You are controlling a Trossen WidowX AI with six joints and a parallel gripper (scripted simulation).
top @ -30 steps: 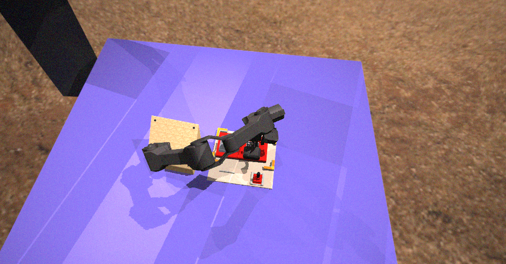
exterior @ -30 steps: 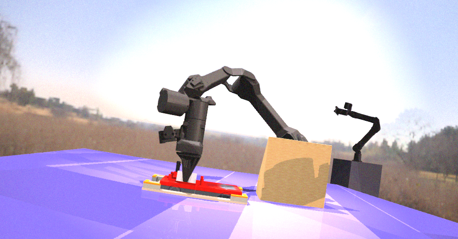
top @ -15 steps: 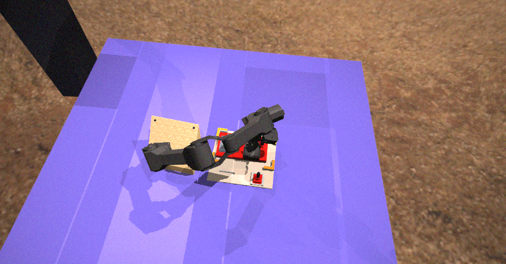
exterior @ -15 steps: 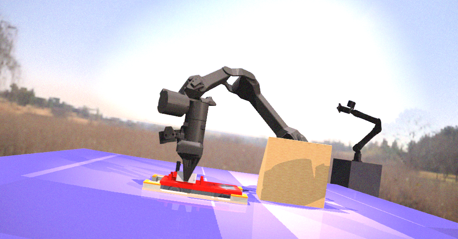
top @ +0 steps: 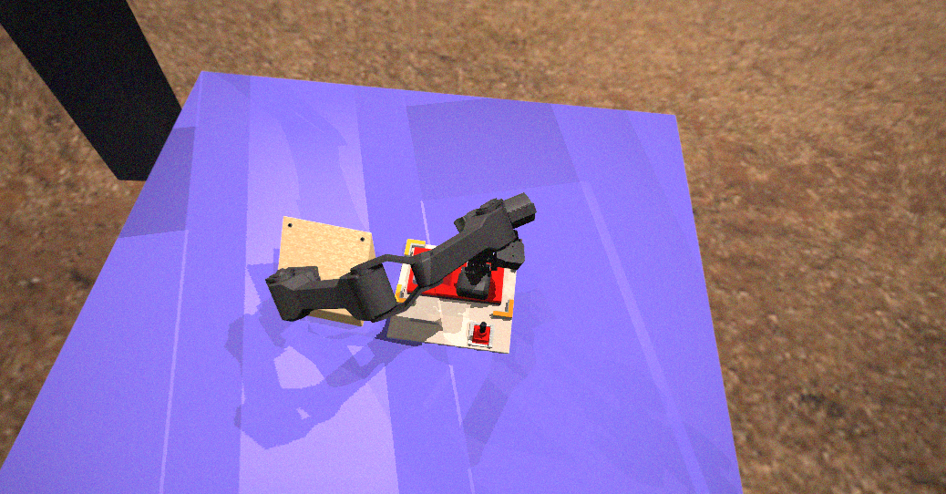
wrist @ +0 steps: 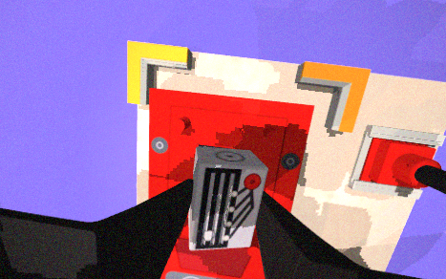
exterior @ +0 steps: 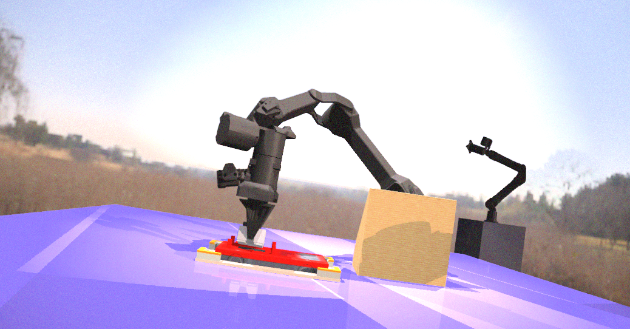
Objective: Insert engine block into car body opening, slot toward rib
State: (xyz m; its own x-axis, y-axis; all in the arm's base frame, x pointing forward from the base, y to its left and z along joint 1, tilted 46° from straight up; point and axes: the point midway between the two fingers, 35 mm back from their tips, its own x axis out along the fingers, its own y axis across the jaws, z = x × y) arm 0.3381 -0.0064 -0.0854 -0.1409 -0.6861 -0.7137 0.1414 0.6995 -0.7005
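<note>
My gripper tip is 4 cm past the beige base plate, 3 cm above it and 2 cm to the left of it. Round my gripper tip: black peg 12 cm to the right, 1 cm below, 1 cm ahead; then grey engine block 1 cm to the left.
</note>
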